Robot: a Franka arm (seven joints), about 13 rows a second.
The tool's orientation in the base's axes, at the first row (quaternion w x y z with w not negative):
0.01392 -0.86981 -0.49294 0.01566
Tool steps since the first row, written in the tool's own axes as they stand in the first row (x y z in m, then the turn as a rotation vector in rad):
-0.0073 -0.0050 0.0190 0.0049 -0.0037 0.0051
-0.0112 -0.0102 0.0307 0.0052 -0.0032 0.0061
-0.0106 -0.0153 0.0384 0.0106 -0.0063 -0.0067
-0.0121 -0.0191 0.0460 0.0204 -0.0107 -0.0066
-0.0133 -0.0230 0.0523 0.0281 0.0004 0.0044
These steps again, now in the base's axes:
-0.0088 -0.0035 -0.0187 -0.0009 0.0061 -0.0050
-0.0158 -0.0041 -0.0301 -0.0003 0.0062 -0.0060
-0.0201 -0.0009 -0.0376 0.0003 0.0123 0.0068
-0.0245 -0.0002 -0.0450 0.0016 0.0229 0.0067
-0.0287 0.0009 -0.0512 0.0146 0.0239 -0.0048

